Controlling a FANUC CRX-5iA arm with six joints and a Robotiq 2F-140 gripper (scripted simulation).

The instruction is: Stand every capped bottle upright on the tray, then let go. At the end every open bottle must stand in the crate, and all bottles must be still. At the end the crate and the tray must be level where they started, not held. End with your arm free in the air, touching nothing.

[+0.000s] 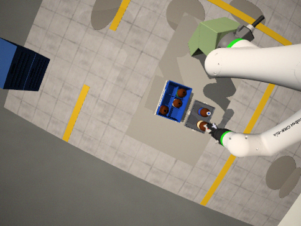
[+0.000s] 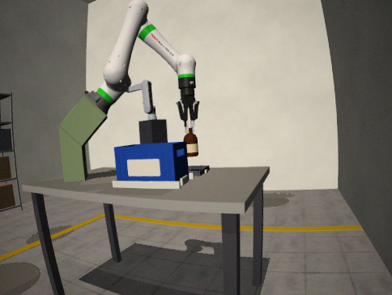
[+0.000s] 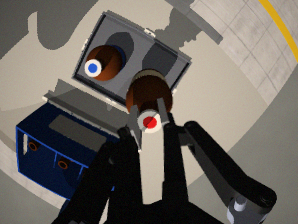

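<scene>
The bottle lies 16 cm below my hand, 10 cm behind it and 4 cm to the right of it. Also, from my hand: crate: 30 cm to the right, 16 cm below, 3 cm ahead; tray: 23 cm below, 5 cm behind, 2 cm to the right.
</scene>
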